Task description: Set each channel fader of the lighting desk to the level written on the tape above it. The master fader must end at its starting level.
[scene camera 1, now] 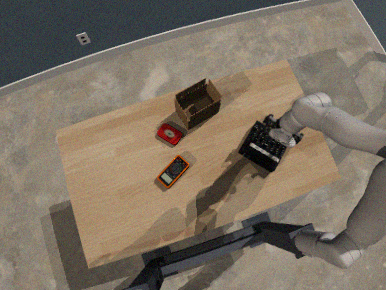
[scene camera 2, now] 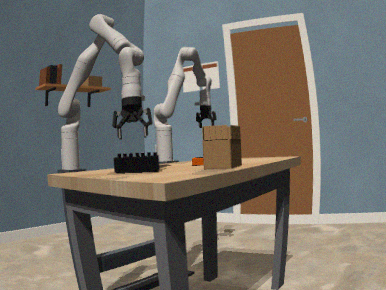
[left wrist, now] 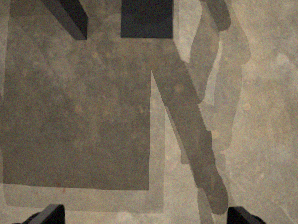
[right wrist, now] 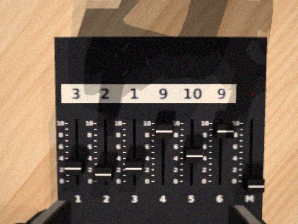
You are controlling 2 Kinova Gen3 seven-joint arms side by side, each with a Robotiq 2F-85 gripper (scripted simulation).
Labels:
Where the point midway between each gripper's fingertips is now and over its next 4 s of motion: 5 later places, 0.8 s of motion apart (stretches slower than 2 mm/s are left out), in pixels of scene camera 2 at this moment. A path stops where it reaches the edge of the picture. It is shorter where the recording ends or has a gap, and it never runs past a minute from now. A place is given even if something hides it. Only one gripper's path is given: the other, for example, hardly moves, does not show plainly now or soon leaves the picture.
My right gripper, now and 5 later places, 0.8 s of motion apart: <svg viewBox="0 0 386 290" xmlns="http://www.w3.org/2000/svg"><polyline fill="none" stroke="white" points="132,138 134,125 134,120 135,132 135,137 135,123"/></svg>

